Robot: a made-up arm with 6 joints.
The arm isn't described. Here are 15 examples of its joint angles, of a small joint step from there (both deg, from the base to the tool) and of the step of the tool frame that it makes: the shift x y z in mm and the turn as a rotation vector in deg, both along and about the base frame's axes.
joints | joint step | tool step
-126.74 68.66 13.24 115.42 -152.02 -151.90 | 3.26 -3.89 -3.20 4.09 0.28 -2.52 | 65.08 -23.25 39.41 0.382 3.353 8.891
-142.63 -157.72 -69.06 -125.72 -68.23 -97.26 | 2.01 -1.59 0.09 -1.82 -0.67 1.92 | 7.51 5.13 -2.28 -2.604 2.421 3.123
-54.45 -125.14 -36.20 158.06 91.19 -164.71 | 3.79 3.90 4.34 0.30 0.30 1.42 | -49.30 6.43 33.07 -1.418 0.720 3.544
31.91 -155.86 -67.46 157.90 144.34 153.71 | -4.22 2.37 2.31 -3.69 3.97 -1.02 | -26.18 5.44 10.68 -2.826 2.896 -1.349
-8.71 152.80 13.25 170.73 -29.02 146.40 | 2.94 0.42 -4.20 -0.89 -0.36 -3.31 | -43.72 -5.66 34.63 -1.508 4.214 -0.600
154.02 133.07 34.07 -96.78 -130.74 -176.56 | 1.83 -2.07 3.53 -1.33 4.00 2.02 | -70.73 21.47 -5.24 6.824 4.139 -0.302
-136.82 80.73 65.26 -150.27 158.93 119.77 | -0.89 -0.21 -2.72 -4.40 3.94 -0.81 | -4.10 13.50 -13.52 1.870 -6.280 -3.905
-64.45 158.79 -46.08 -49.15 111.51 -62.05 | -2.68 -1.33 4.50 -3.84 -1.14 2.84 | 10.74 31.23 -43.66 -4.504 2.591 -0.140
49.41 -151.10 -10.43 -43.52 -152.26 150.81 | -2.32 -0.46 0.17 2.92 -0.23 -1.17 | -23.52 8.84 -11.29 2.223 2.347 -4.617
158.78 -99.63 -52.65 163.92 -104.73 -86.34 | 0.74 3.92 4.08 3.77 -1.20 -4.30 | 1.49 -0.62 34.43 6.506 0.026 -0.312
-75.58 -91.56 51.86 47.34 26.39 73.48 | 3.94 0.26 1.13 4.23 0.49 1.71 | -68.90 -18.35 -11.79 -0.365 -5.032 0.643
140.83 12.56 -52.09 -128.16 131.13 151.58 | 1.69 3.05 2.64 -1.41 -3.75 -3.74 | -27.11 6.38 -7.77 2.140 3.659 3.024
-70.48 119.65 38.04 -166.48 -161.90 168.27 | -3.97 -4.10 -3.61 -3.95 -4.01 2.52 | -23.13 -54.31 39.28 -4.028 -2.399 -10.248
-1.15 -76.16 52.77 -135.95 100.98 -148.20 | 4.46 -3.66 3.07 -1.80 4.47 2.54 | -79.75 -69.79 -79.49 -0.642 -1.790 7.062
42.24 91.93 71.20 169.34 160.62 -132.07 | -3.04 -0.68 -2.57 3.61 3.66 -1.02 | 37.99 -47.71 -21.09 -6.778 1.494 -1.103
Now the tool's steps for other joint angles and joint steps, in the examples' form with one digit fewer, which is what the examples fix.
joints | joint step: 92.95 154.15 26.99 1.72 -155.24 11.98 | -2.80 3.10 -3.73 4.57 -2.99 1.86
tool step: -6.2 -84.8 26.7 -9.92 1.99 -0.96
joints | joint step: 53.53 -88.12 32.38 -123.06 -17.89 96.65 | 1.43 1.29 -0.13 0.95 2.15 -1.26
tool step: 26.2 -0.8 18.9 -1.60 2.72 2.45
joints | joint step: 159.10 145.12 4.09 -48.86 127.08 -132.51 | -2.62 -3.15 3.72 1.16 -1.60 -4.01
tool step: -61.1 18.1 -46.6 -1.40 9.45 -2.70
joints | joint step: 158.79 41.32 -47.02 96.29 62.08 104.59 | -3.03 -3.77 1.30 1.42 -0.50 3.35
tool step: -12.8 33.8 41.6 3.44 7.30 -0.04
